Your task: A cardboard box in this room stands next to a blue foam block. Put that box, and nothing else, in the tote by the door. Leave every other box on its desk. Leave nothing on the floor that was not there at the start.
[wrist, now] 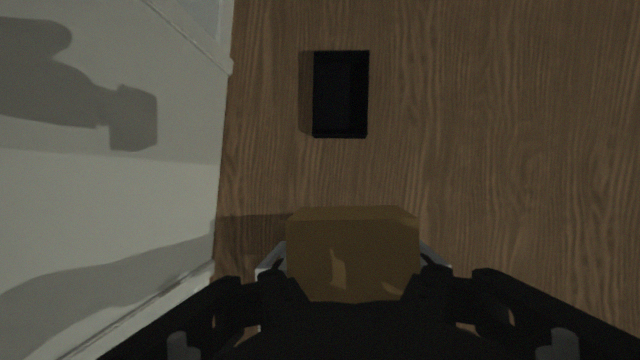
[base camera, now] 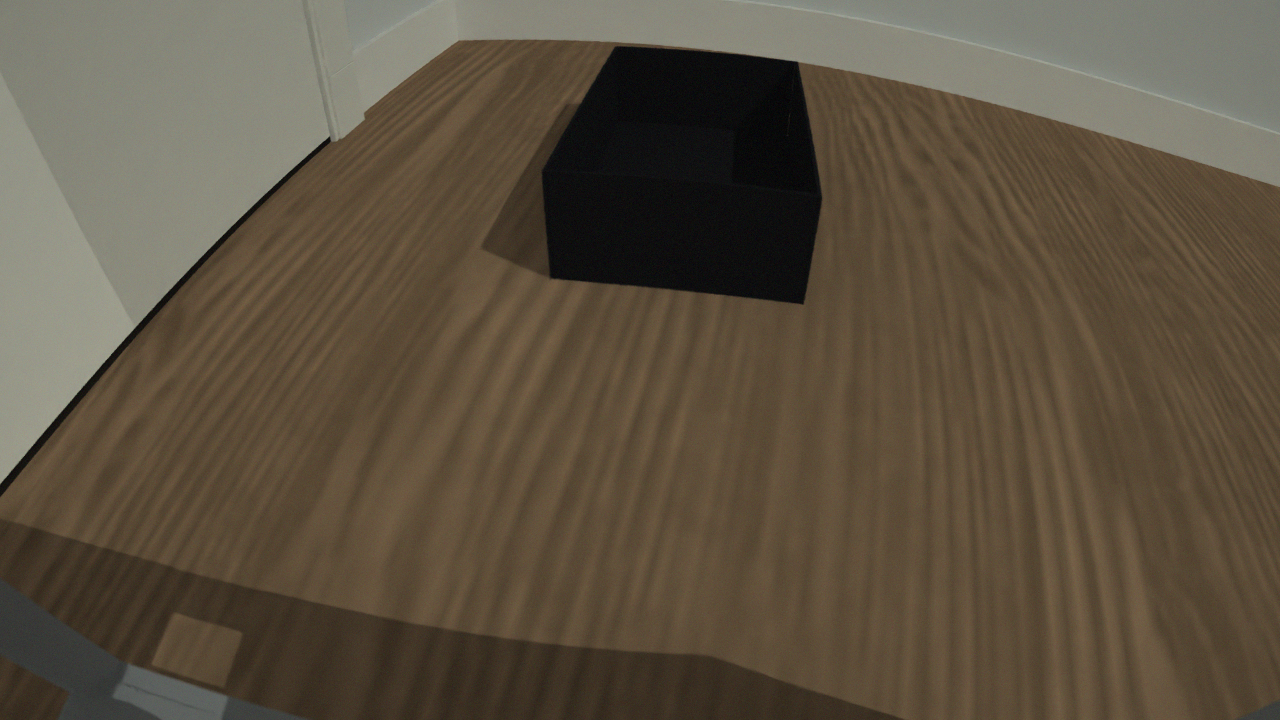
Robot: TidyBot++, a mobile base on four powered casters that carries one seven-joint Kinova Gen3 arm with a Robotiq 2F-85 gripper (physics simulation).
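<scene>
The black open tote stands on the floor, ahead of the base in the base camera view and above the middle in the wrist view. Its inside looks dark, and no box can be made out in it. My gripper is shut on a brown cardboard box and holds it in the air, on the near side of the tote and not over it. The gripper does not show in the base camera view. The blue foam block does not show in either view.
A pale door or wall panel runs along the left side, with shadows of the arm on it in the wrist view. A white baseboard runs behind the tote. Wooden floor lies around the tote.
</scene>
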